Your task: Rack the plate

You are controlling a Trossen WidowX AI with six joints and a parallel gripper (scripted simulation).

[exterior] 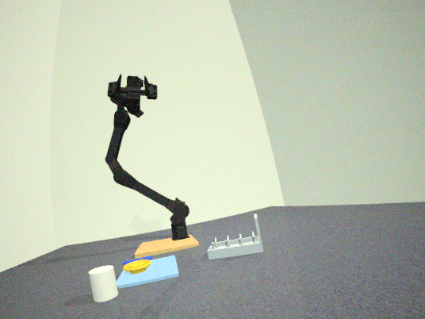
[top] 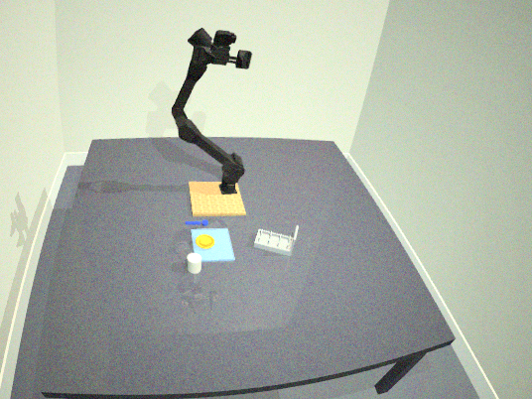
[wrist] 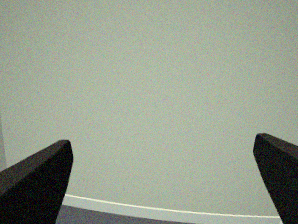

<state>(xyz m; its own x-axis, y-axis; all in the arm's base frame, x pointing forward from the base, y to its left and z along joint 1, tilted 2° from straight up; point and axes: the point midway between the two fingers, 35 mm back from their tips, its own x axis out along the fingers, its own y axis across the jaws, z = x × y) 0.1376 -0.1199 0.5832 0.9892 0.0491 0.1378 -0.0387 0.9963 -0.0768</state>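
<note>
Now: gripper tip 59 cm above the yellow plate, 13 cm short of it and 4 cm to the left of it. The rest, counted from my gripper tip: small blue spoon: 60 cm below, 4 cm to the right, 2 cm ahead; light blue mat: 60 cm below, 13 cm ahead, 2 cm to the right; white cup: 58 cm below, 23 cm ahead, 10 cm to the right.
</note>
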